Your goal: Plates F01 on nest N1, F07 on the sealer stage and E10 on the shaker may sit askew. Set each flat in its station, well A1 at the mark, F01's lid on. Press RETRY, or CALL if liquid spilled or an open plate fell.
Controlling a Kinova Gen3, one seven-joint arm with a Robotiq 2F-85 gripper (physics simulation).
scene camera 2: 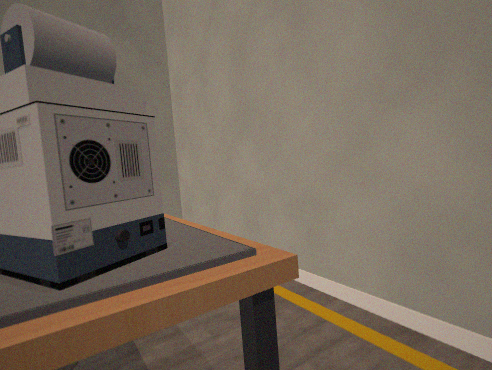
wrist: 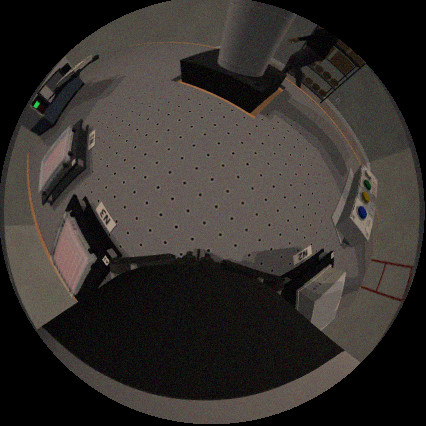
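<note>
My gripper [wrist: 197, 255] is shut and empty, its fingertips together at the lower middle of the wrist view, between the N3 and N2 nests. A pink-welled plate [wrist: 56, 157] sits on a black nest at the left; its tag is too small to read. Another pink-welled plate [wrist: 74, 252] sits on the black nest labelled N3. The button box [wrist: 356, 207] at the right has a green button [wrist: 367, 185], a yellow button [wrist: 366, 197] and a blue button [wrist: 362, 212]; their words are unreadable. The shaker with E10 and F07 on the sealer stage cannot be made out.
A pale box-like object [wrist: 320, 300] stands on nest N2. A machine with a green light [wrist: 36, 104] is at the upper left. The arm's column [wrist: 252, 40] rises from a black base. In the scene view, a white and blue machine [scene camera 2: 35, 180] with a roll [scene camera 2: 75, 47] stands near the table edge.
</note>
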